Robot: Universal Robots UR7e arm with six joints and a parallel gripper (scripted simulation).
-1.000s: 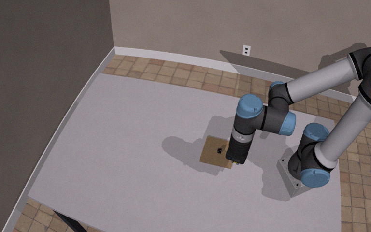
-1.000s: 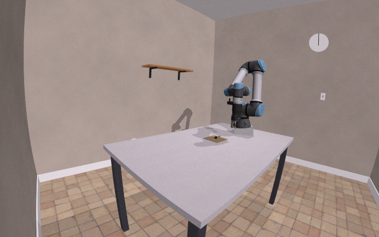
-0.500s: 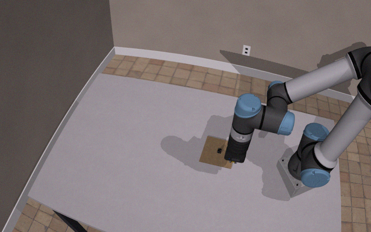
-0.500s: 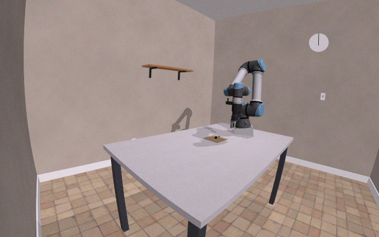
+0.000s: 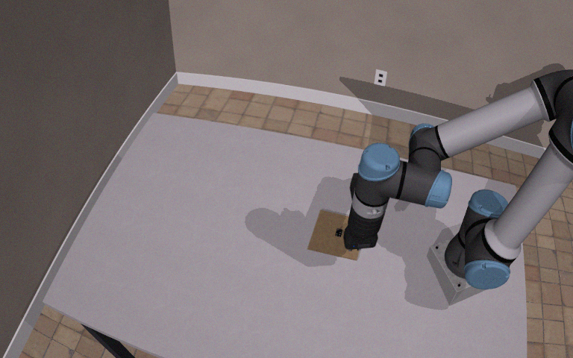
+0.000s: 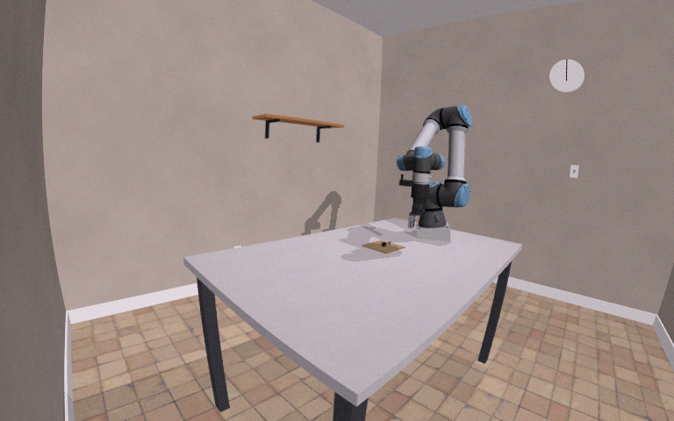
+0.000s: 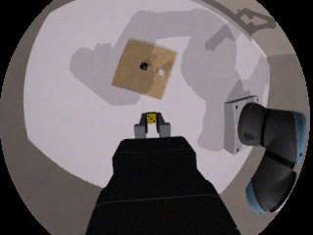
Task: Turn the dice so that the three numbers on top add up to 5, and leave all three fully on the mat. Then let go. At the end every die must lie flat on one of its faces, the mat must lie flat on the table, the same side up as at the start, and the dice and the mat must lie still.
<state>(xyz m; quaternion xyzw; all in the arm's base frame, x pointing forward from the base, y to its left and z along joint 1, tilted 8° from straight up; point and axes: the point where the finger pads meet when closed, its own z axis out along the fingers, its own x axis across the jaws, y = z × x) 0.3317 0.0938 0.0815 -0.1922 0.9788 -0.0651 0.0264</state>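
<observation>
The white die is 110 mm below my hand, 100 mm to the right of it and 10 mm ahead of it. The rest, counted from my hand: mat 120 mm below, 100 mm to the right, 50 mm ahead; black die 110 mm below, 100 mm to the right, 50 mm ahead; yellow die 10 mm below.
</observation>
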